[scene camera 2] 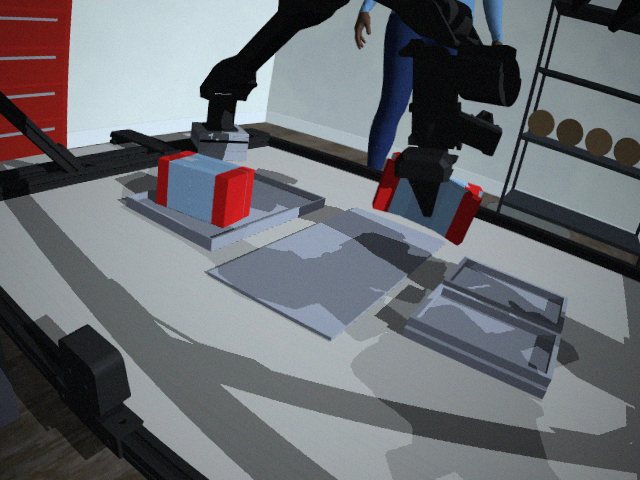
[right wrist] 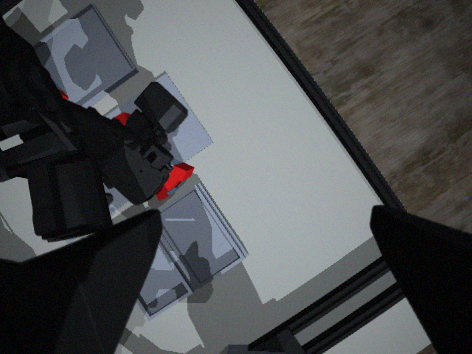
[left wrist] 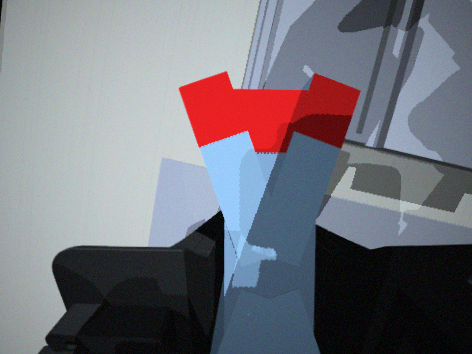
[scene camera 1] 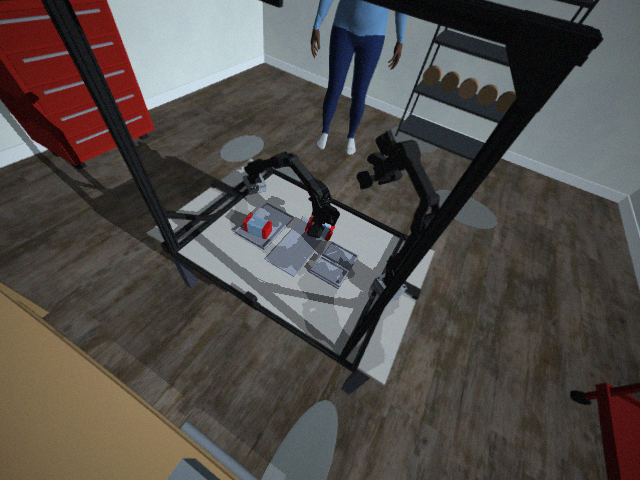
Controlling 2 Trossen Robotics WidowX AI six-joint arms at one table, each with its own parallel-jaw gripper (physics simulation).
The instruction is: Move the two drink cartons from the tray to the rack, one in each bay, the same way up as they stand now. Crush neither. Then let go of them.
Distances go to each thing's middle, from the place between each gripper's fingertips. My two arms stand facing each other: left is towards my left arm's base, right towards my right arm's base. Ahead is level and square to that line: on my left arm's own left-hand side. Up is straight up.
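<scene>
The flat grey mat [scene camera 2: 324, 278] is 370 mm below my right hand, 210 mm behind it and 160 mm to the left of it. I see the shallow tray [scene camera 2: 273, 202] too, and from that same right hand it is 360 mm to the left of it, 360 mm below it and 260 mm behind it.
As for my left hand, the flat grey mat is 5 cm to the left of it, 7 cm below it and 9 cm behind it. The shallow tray, counted from my left hand, is 25 cm to the left of it, 14 cm behind it and 6 cm below it.
</scene>
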